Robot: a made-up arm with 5 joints. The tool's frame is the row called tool.
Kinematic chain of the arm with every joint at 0, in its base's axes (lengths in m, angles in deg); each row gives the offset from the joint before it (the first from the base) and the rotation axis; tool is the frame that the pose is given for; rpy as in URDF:
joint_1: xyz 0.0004 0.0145 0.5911 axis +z
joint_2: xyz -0.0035 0.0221 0.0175 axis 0 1 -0.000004
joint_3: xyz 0.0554 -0.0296 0.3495 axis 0 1 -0.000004
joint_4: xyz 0.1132 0.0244 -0.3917 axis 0 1 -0.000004
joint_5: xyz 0.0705 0.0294 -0.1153 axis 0 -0.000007 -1
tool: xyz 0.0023 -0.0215 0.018 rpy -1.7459 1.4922 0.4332
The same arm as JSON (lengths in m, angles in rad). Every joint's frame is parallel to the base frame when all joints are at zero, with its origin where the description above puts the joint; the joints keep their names.
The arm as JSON. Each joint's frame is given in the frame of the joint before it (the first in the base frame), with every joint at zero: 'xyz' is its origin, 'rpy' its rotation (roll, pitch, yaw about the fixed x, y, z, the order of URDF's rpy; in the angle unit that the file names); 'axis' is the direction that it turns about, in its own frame. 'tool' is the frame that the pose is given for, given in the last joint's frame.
{"units": {"length": "m", "angle": "rad"}, "joints": [
  {"name": "joint_1", "type": "revolute", "origin": {"xyz": [0.0004, 0.0145, 0.5911], "rpy": [0.0, 0.0, 0.0]}, "axis": [0.0, 0.0, 1.0]},
  {"name": "joint_2", "type": "revolute", "origin": {"xyz": [-0.0035, 0.0221, 0.0175], "rpy": [0.0, 0.0, 0.0]}, "axis": [0.0, 1.0, 0.0]},
  {"name": "joint_3", "type": "revolute", "origin": {"xyz": [0.0554, -0.0296, 0.3495], "rpy": [0.0, 0.0, 0.0]}, "axis": [0.0, 1.0, 0.0]},
  {"name": "joint_4", "type": "revolute", "origin": {"xyz": [0.1132, 0.0244, -0.3917], "rpy": [0.0, 0.0, 0.0]}, "axis": [0.0, 1.0, 0.0]},
  {"name": "joint_5", "type": "revolute", "origin": {"xyz": [0.0705, 0.0294, -0.1153], "rpy": [0.0, 0.0, 0.0]}, "axis": [0.0, 0.0, -1.0]}
], "tool": {"origin": {"xyz": [0.0023, -0.0215, 0.018], "rpy": [-0.0305, 0.026, 0.0076]}}}

